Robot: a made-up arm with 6 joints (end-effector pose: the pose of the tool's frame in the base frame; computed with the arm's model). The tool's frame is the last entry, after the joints.
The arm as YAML. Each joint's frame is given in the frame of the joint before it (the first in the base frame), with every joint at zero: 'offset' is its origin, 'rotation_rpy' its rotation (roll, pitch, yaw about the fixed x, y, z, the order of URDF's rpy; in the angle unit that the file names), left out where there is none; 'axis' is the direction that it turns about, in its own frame. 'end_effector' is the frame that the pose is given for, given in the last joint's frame.
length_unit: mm
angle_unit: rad
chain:
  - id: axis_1
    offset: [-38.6, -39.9, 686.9]
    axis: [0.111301, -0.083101, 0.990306]
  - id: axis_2
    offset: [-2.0, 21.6, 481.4]
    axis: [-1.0, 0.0, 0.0]
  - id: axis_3
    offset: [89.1, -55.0, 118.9]
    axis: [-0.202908, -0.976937, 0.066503]
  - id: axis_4
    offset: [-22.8, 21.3, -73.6]
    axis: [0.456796, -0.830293, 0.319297]
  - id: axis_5
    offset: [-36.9, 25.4, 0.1]
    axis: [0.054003, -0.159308, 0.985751]
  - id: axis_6
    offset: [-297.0, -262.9, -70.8]
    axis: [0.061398, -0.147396, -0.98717]
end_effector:
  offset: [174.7, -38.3, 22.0]
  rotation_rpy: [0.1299, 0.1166, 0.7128]
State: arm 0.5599 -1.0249 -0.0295 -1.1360 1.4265 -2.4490
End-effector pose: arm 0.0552 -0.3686 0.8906 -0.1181 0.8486 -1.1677
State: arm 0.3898 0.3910 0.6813 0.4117 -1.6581 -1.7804
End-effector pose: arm -0.1139 0.1546 0.9775 -0.3524 -0.2720 1.6057
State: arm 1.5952 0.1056 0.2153 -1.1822 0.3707 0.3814
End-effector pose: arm 0.2495 -0.2362 1.4193 -0.7419 0.3918 1.6082
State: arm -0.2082 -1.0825 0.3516 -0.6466 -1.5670 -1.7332
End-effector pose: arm 0.0344 0.1929 1.3665 1.2751 0.2935 0.6688
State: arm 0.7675 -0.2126 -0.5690 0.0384 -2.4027 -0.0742
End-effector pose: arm -0.2727 0.0304 1.4476 -0.2105 0.9102 -0.8368
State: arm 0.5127 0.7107 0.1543 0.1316 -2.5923 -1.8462
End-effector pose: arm 0.0430 0.2523 1.0443 -0.0463 0.1120 0.5470
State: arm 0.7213 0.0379 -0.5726 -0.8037 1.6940 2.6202
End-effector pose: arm 0.3020 -0.4129 1.0134 -0.1696 0.8355 0.0418
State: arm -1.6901 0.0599 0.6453 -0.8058 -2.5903 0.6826
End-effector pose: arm 0.4444 -0.2721 1.0015 0.4791 0.2156 1.6227
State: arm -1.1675 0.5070 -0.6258 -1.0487 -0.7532 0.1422
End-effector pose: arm 0.3055 0.0906 1.5189 -0.0175 2.0359 -1.7853
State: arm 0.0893 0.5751 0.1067 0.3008 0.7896 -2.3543
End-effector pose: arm -0.0572 -0.4298 1.1903 0.7187 -0.8989 -1.8731
